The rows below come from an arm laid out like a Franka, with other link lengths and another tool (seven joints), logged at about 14 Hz.
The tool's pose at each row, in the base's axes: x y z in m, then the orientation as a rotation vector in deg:
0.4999 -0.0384 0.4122 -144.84 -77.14 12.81
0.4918 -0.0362 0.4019 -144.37 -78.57 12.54
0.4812 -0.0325 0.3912 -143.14 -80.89 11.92
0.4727 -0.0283 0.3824 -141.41 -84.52 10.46
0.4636 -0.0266 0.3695 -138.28 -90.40 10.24
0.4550 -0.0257 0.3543 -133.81 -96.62 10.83
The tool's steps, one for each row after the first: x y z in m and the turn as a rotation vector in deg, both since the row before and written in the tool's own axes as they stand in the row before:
-0.0026 -0.0044 0.0123 -0.31 -0.10 -1.02
-0.0026 -0.0072 0.0135 -0.21 0.09 -1.84
-0.0008 -0.0064 0.0112 -0.69 0.35 -2.85
-0.0032 -0.0048 0.0148 -0.40 -0.74 -4.52
-0.0032 -0.0037 0.0168 0.44 -1.00 -5.16

